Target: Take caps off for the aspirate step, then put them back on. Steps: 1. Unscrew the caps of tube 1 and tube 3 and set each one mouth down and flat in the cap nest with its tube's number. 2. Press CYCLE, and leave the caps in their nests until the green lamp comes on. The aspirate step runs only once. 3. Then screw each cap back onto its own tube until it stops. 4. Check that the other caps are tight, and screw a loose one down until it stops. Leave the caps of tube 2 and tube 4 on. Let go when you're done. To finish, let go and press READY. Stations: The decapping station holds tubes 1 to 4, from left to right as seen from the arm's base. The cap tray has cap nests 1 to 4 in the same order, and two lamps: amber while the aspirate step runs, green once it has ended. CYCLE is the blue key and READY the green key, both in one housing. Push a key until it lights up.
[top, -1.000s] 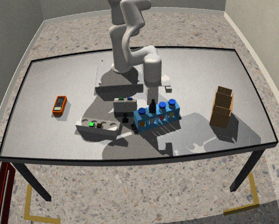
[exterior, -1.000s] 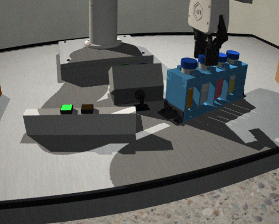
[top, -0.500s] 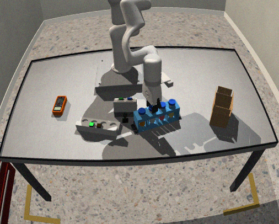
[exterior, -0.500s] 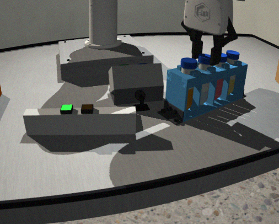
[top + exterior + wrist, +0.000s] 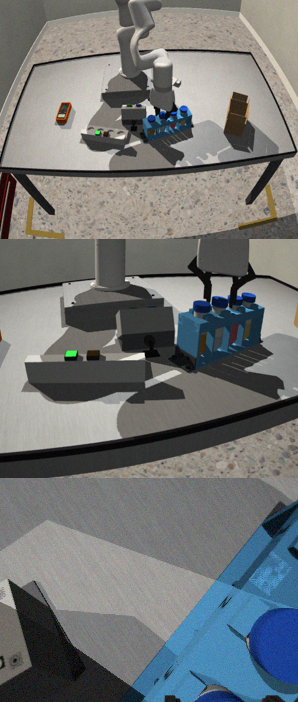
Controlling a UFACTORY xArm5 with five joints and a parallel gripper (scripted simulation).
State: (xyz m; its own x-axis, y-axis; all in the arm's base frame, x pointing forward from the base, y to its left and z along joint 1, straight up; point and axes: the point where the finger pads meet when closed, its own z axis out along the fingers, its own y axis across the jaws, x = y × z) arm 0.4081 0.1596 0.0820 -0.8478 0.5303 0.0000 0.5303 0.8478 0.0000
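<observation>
Now: the blue cap 20 mm behind my hand, 50 mm to the left of it and 20 mm below it. Round my hand: blue key (120 mm behind, 110 mm to the right, 60 mm below); green key (120 mm behind, 150 mm to the right, 60 mm below); grey key housing (100 mm behind, 130 mm to the right, 80 mm below).
</observation>
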